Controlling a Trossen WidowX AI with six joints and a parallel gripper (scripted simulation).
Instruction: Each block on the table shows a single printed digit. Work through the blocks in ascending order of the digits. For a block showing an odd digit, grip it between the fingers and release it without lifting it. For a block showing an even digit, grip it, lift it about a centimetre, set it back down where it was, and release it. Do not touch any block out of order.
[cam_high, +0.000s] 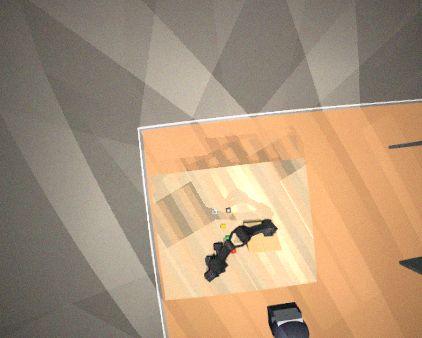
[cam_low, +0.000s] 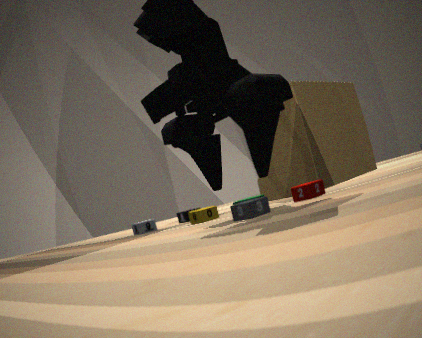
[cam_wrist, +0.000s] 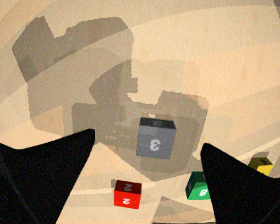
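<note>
The grey block is 10 mm behind my gripper tip, 10 mm to the right of it and 30 mm below it. The rest, counted from my gripper tip: yellow block: 50 mm behind, 160 mm to the right, 30 mm below; green block: 70 mm behind, 80 mm to the right, 30 mm below; red block: 100 mm behind, 10 mm to the left, 30 mm below.
</note>
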